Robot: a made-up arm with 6 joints. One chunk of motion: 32 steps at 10 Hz.
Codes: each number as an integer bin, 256 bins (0 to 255) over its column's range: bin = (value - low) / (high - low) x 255, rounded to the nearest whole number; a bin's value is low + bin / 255 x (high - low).
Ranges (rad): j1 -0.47..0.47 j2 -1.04..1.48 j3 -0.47..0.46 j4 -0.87..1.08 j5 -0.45..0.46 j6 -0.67..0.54
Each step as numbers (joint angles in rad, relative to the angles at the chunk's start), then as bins.
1 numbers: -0.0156 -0.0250 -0.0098 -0.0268 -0.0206 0.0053
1 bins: 123 103 126 110 120 142
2 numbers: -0.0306 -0.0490 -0.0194 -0.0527 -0.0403 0.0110
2 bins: 119 100 124 107 115 144
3 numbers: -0.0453 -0.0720 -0.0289 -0.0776 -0.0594 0.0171
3 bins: 115 98 121 104 109 145
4 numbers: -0.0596 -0.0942 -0.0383 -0.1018 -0.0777 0.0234
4 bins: 111 96 118 100 104 146
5 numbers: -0.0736 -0.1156 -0.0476 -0.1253 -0.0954 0.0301
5 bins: 108 94 116 97 99 148
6 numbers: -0.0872 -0.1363 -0.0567 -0.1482 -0.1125 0.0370
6 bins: 104 91 113 94 95 149
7 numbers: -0.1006 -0.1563 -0.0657 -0.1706 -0.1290 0.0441
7 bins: 100 89 111 91 90 150
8 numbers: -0.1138 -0.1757 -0.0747 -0.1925 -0.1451 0.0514
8 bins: 97 87 108 89 85 152
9 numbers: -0.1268 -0.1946 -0.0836 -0.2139 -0.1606 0.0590
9 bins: 93 86 106 86 81 154
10 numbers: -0.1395 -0.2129 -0.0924 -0.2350 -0.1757 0.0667
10 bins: 90 84 104 83 77 155
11 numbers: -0.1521 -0.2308 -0.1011 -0.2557 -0.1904 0.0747
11 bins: 86 82 101 80 73 157
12 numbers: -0.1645 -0.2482 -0.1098 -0.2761 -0.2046 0.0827
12 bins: 83 80 99 78 69 159
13 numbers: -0.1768 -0.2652 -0.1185 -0.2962 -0.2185 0.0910
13 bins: 80 78 96 75 65 160
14 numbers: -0.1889 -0.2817 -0.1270 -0.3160 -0.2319 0.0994
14 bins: 76 77 94 72 61 162
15 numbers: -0.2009 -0.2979 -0.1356 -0.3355 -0.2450 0.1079
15 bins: 73 75 92 70 57 164
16 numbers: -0.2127 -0.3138 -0.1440 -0.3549 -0.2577 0.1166
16 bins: 70 73 89 67 54 166
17 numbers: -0.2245 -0.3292 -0.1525 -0.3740 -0.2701 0.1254
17 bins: 67 72 87 65 50 168
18 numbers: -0.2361 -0.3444 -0.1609 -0.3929 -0.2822 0.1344
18 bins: 63 70 85 62 47 170
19 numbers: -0.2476 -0.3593 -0.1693 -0.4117 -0.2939 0.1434
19 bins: 60 69 82 60 44 171
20 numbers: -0.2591 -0.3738 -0.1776 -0.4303 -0.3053 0.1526
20 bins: 57 67 80 57 41 173
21 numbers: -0.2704 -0.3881 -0.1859 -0.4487 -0.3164 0.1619
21 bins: 54 66 78 55 37 175
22 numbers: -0.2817 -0.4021 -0.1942 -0.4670 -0.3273 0.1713
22 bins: 51 65 76 53 34 177
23 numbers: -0.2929 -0.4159 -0.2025 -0.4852 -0.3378 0.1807
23 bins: 48 63 73 50 31 179
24 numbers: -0.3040 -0.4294 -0.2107 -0.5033 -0.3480 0.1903
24 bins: 45 62 71 48 29 181
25 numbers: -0.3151 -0.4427 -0.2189 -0.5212 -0.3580 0.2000
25 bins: 42 60 69 46 26 183
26 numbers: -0.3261 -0.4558 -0.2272 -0.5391 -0.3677 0.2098
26 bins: 39 59 67 43 23 185
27 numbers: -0.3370 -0.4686 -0.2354 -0.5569 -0.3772 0.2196
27 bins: 36 58 64 41 20 187
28 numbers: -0.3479 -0.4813 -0.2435 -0.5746 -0.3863 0.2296
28 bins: 33 57 62 39 18 190
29 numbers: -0.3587 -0.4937 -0.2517 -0.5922 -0.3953 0.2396
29 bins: 30 55 60 36 15 192
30 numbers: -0.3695 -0.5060 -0.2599 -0.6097 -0.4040 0.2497
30 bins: 27 54 58 34 13 194
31 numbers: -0.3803 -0.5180 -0.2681 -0.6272 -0.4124 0.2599
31 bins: 24 53 55 32 11 196
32 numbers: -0.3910 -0.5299 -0.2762 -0.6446 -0.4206 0.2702
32 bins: 21 52 53 29 8 198
